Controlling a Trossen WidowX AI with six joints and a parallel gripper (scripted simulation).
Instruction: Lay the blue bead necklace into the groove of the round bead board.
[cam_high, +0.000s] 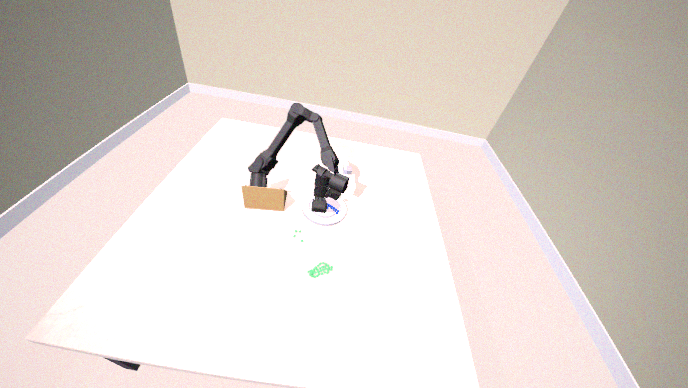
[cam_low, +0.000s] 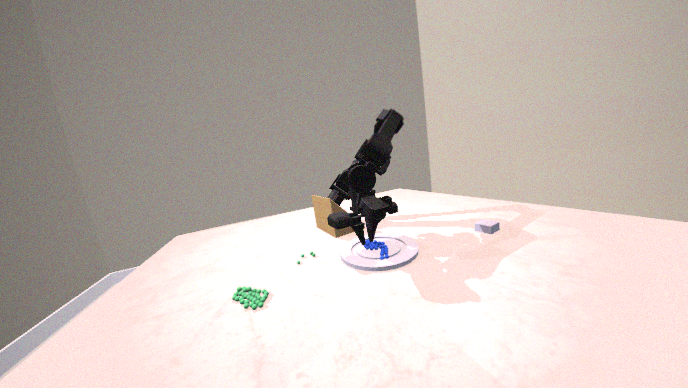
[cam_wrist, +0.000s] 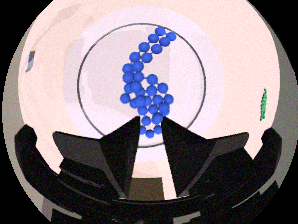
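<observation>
Now: the round white bead board 3 cm ahead of my gripper tip, 1 cm to the left of it and 1 cm below it. The rest, counted from my gripper tip: small grey block (14 cm ahead, 31 cm to the left).
</observation>
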